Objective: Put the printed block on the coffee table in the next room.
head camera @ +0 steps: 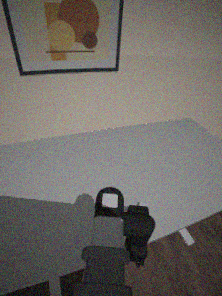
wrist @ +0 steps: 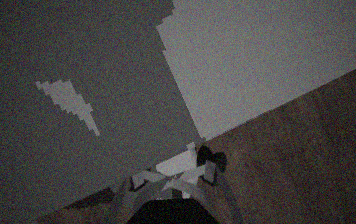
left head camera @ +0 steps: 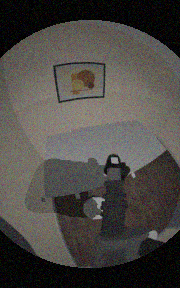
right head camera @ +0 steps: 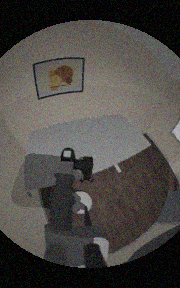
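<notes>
The black gripper is open, near the front edge of the grey desk. In the wrist view its fingers stand apart at the bottom. The right fingertip is beyond the desk edge, over the floor; the left fingertip pad does not show clearly. A pale shape shows between and behind the fingers at the desk edge; I cannot tell what it is. The printed block cannot be made out in any current view. The coffee table does not show.
The arm reaches toward the desk and casts a broad shadow on its left part. A framed picture hangs on the wall behind. A desk foot stands on the brown floor at the right.
</notes>
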